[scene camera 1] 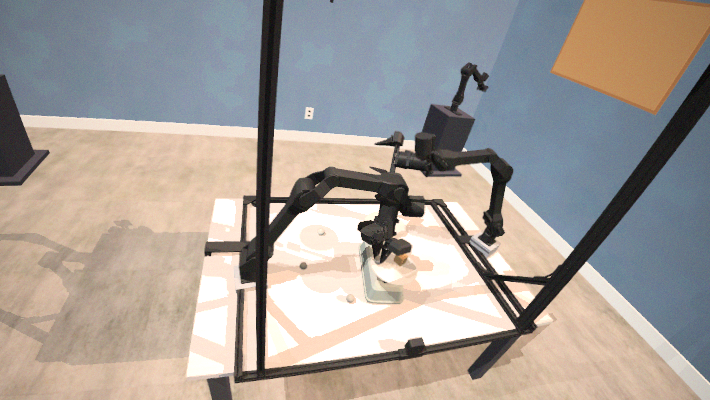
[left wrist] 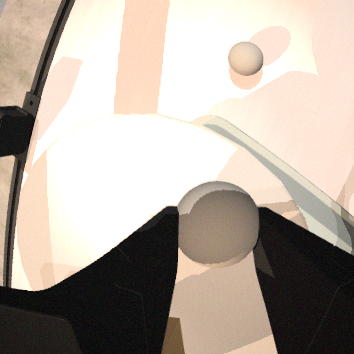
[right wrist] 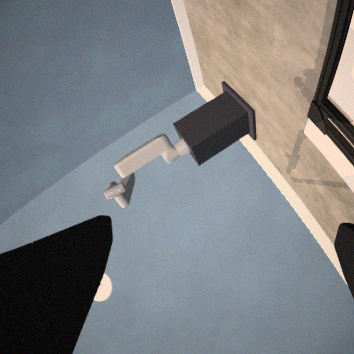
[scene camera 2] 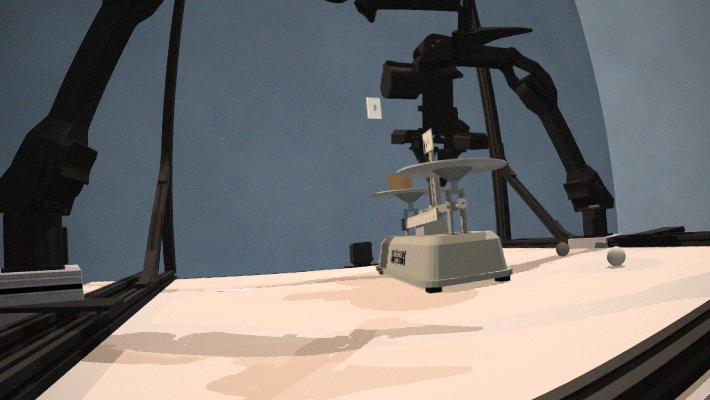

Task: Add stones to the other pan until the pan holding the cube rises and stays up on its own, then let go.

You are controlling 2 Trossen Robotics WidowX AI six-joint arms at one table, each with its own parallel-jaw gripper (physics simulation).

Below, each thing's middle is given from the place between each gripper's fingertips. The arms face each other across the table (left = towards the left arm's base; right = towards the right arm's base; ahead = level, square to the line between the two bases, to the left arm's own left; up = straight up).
Right now my left hand is 70 mm short of the grey balance scale (scene camera 2: 436, 256), 70 mm to the left of it and 40 mm above it.
I see the grey balance scale 26 cm behind my right hand, 23 cm below it and 1 cm to the right of it.
